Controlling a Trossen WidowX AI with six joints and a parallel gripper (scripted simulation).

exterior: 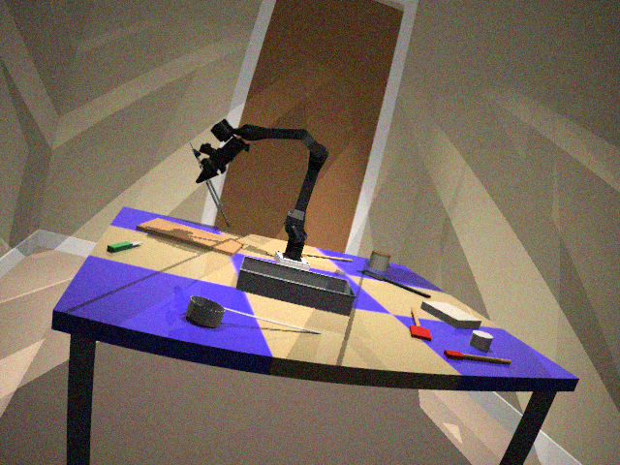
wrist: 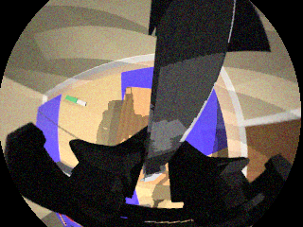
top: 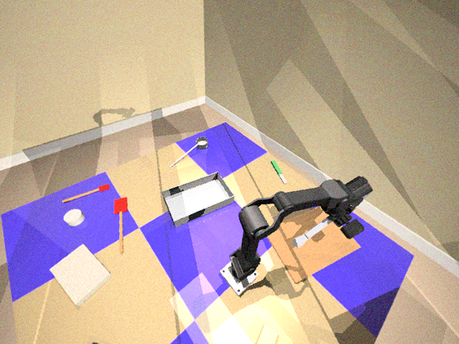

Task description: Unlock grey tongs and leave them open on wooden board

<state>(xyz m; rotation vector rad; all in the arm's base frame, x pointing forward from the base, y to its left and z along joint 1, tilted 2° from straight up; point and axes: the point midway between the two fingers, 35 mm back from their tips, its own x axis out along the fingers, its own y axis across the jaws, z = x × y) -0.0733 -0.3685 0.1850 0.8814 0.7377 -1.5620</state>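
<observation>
Right now the wooden board is 190 mm below my gripper tip, 20 mm to the left of it and 20 mm ahead of it. Also, from my gripper tip: roasting tin (460 mm ahead, 360 mm to the left, 170 mm below); white block (880 mm to the left, 380 mm ahead, 180 mm below); green tool (390 mm ahead, 190 mm below, 140 mm to the right).
</observation>
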